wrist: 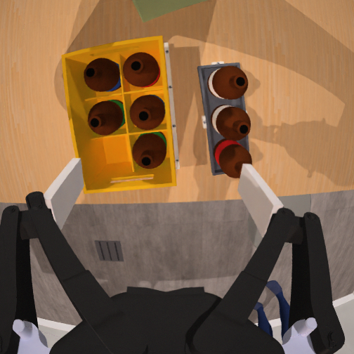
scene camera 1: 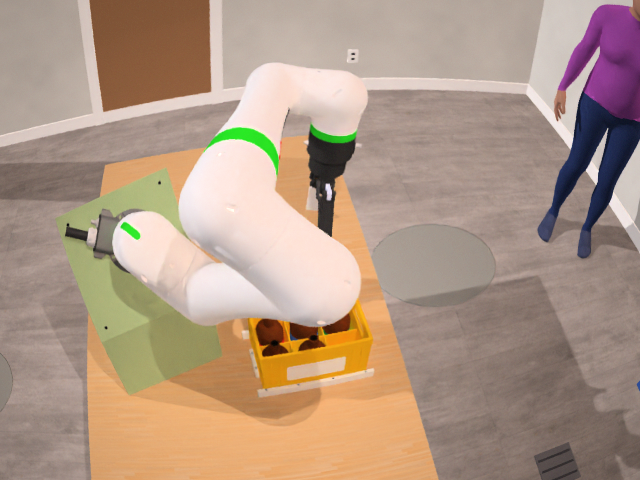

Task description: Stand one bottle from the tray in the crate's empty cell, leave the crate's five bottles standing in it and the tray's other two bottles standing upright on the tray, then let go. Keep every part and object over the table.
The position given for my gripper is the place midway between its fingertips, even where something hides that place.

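I can see my gripper (scene camera 1: 315, 231), and the wrist view gives me another look at the gripper (wrist: 161, 174). A pale strip (scene camera 1: 353, 376) is here too.
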